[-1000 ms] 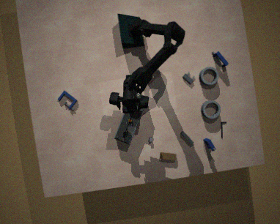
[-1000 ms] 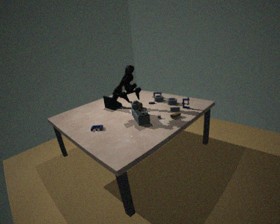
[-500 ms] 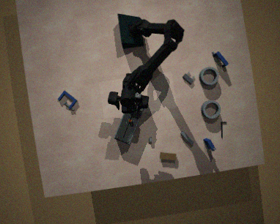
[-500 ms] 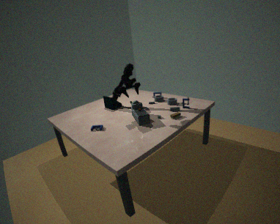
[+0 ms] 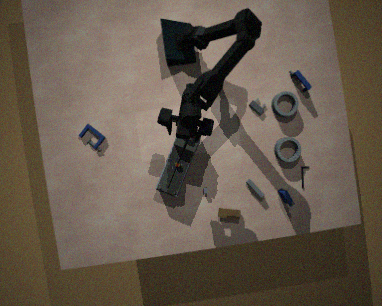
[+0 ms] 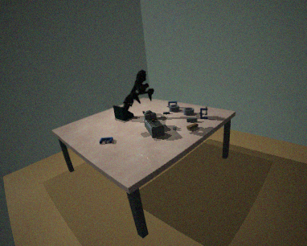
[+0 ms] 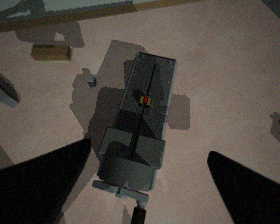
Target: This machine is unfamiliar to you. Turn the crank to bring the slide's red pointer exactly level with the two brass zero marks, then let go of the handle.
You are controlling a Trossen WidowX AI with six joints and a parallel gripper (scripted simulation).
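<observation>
The dark handle is 110 mm below my gripper tip, 80 mm behind it and 30 mm to the left of it. Round my gripper tip: small grey cube: 220 mm ahead, 190 mm below, 70 mm to the left; red pointer: 120 mm below, 100 mm ahead, 40 mm to the right; grey bar: 270 mm to the left, 240 mm ahead, 190 mm below.
</observation>
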